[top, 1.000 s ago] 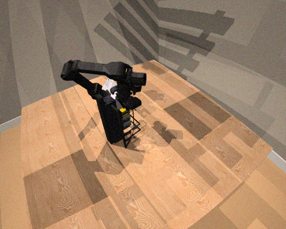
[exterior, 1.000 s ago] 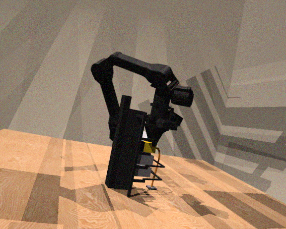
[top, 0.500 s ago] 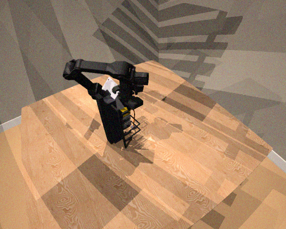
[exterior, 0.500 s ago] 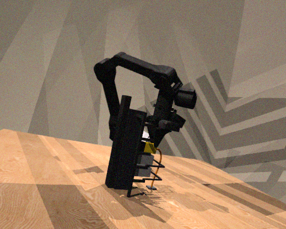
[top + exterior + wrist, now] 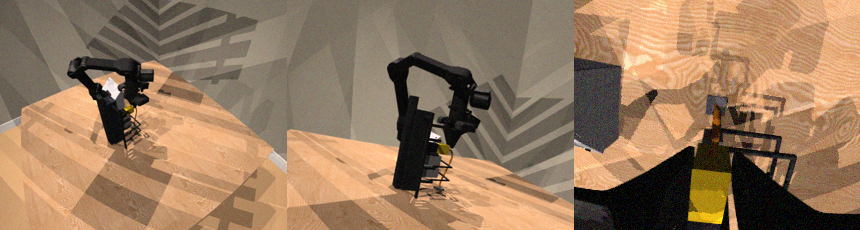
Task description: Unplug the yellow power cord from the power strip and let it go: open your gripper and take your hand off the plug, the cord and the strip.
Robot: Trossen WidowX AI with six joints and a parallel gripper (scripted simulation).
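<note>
The yellow plug lies 10 mm ahead of my gripper tip and 50 mm to the right of it.
</note>
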